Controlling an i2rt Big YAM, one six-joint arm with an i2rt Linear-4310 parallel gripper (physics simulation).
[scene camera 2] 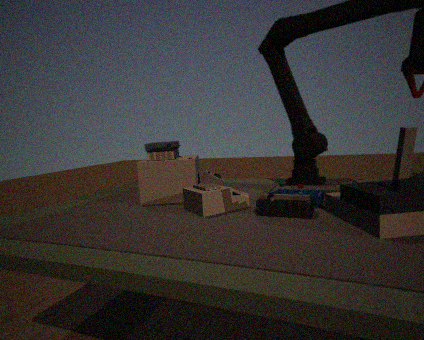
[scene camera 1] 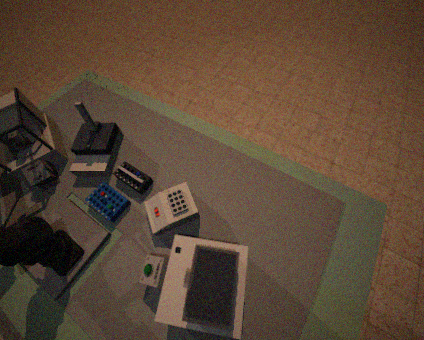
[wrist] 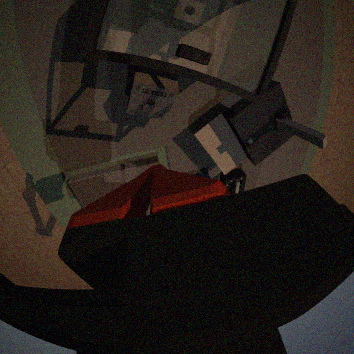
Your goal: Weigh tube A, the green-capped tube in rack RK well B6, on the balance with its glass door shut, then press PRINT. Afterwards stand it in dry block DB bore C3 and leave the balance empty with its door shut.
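Seen in the pictures: gripper, fingertip midpoint: [scene camera 2: 416,97] [wrist: 158,173]; arm's base at its link origin: [scene camera 2: 305,183] [scene camera 1: 63,252].
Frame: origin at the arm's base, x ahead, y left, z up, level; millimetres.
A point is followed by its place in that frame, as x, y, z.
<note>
Tube A [scene camera 1: 109,206] @[188, -38, 35] [scene camera 2: 281,184] @[194, -38, 32], green-capped, stands in the blue rack RK [scene camera 1: 97,197] @[184, 42, 7] [scene camera 2: 310,193] @[205, 43, 10], near a red-capped tube [scene camera 1: 103,193] @[207, 14, 34]. The white dry block DB [scene camera 1: 160,220] @[247, -204, 31] [scene camera 2: 210,202] @[369, -182, 15], with its grid of bores, sits right of the rack. The balance [scene camera 1: 175,290] @[143, -368, 116] [scene camera 2: 165,179] @[277, -379, 57] has a dark glass top; in the wrist view its dark frame [wrist: 175,68] @[133, 347, 193] lies far below. I cannot tell how its door stands. My gripper [wrist: 158,173] @[105, 288, 245], with red fingers, is shut and empty, high above the bench.
A small box with a green button [scene camera 1: 148,269] @[129, -271, 53] stands left of the balance. A black strip rack [scene camera 1: 133,177] @[307, -25, 28] [scene camera 2: 285,207] @[341, 3, 4] and a black device with a lever [scene camera 1: 96,138] @[342, 194, 60] [wrist: 260,123] @[324, 225, 60] sit behind the blue rack. A grey tray [scene camera 1: 86,229] @[90, -9, 1] lies at the left.
</note>
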